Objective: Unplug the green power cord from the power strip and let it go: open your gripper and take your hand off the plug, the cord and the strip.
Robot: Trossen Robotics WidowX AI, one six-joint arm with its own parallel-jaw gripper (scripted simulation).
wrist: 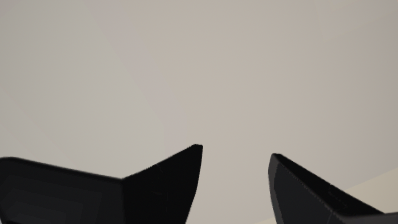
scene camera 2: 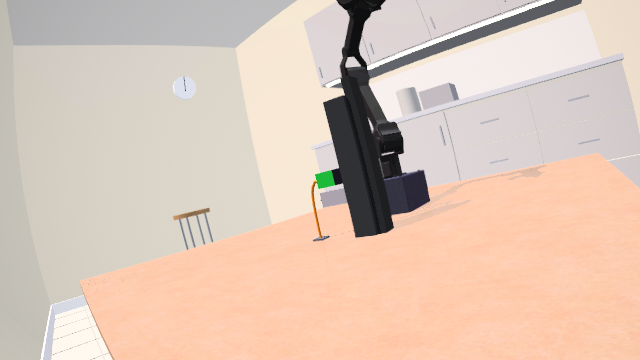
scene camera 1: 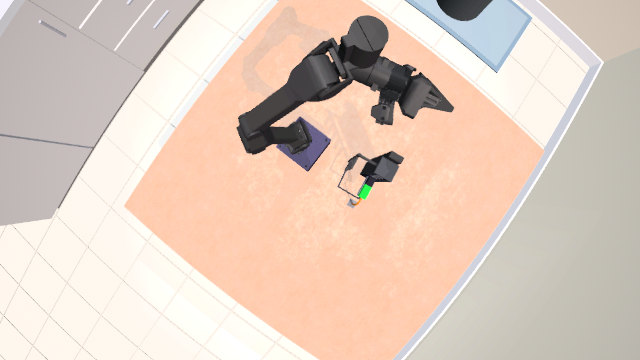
Observation:
I see my gripper (scene camera 1: 450,107) and a black power strip (scene camera 2: 365,211).
My gripper is seen too in the wrist view (wrist: 235,158).

